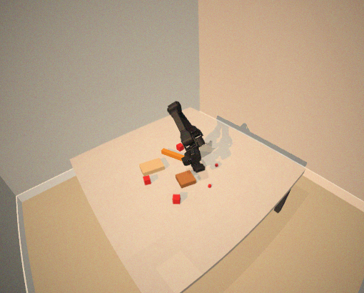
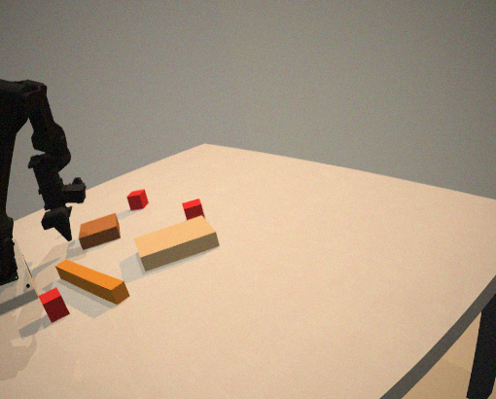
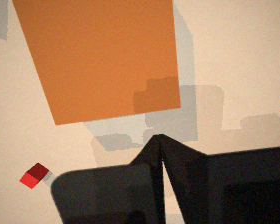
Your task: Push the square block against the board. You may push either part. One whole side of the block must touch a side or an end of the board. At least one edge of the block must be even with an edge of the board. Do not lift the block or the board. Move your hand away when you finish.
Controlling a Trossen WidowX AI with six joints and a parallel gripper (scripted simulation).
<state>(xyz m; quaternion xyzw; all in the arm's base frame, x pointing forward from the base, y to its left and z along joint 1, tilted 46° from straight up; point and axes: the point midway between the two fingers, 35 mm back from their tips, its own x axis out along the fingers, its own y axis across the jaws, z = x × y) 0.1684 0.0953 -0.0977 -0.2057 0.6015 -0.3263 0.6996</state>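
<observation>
Now: gripper tip 8 cm short of the brown square block, 1 cm to the right of it and 1 cm above it. Round my gripper tip: long orange bar (23 cm to the right, 1 cm below, 1 cm ahead); then tan board (22 cm to the right, 20 cm ahead, 1 cm below).
</observation>
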